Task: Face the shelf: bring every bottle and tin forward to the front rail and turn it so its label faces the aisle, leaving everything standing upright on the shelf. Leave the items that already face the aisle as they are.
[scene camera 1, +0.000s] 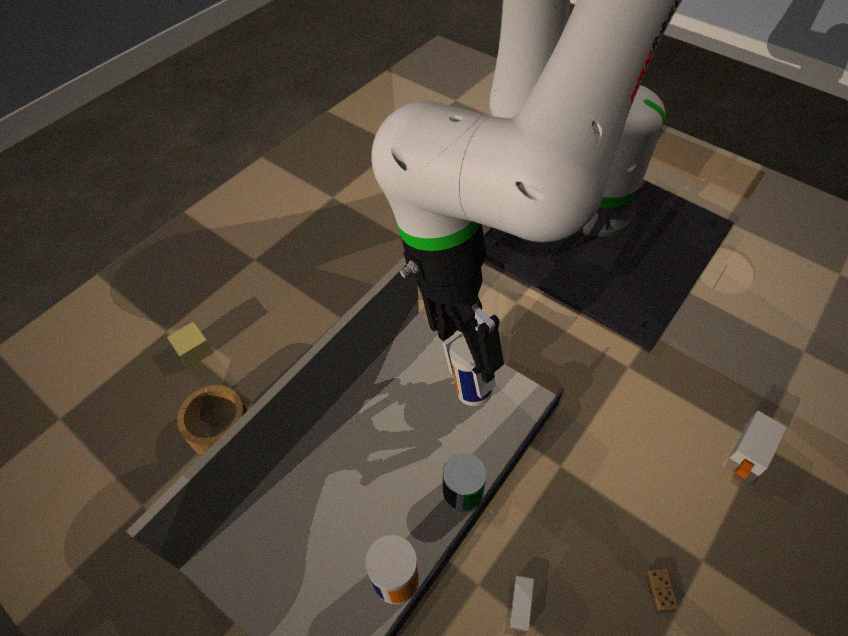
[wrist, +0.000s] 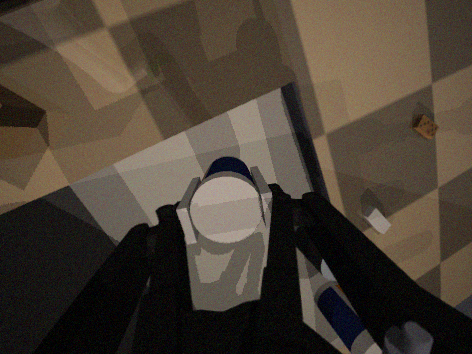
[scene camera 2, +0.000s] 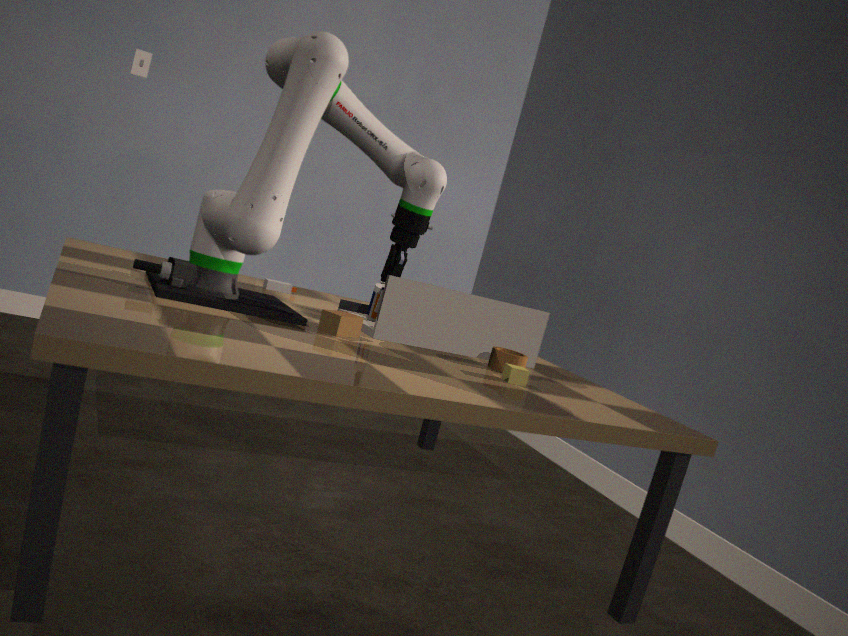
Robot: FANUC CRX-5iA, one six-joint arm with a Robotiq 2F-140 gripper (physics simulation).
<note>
A yellow block (scene camera 1: pixel 190 344), a cardboard box (scene camera 2: pixel 337 323) and a white block (scene camera 1: pixel 521 608) rest on the table. Further things: my gripper (scene camera 1: pixel 472 379), a shelf back wall (scene camera 1: pixel 195 506), a grey shelf tray (scene camera 1: pixel 294 550) and a shelf front rail (scene camera 1: pixel 428 582).
The cardboard box shows as well in the wrist view (wrist: pixel 27 115). My gripper is seen too in the wrist view (wrist: pixel 227 185) and in scene camera 2 (scene camera 2: pixel 378 309). The shelf back wall is seen too in the wrist view (wrist: pixel 59 246) and in scene camera 2 (scene camera 2: pixel 412 313). The wrist view does not show the yellow block: it is out of frame. Scene camera 2 misses the white block, which is hidden by the shelf back wall.
</note>
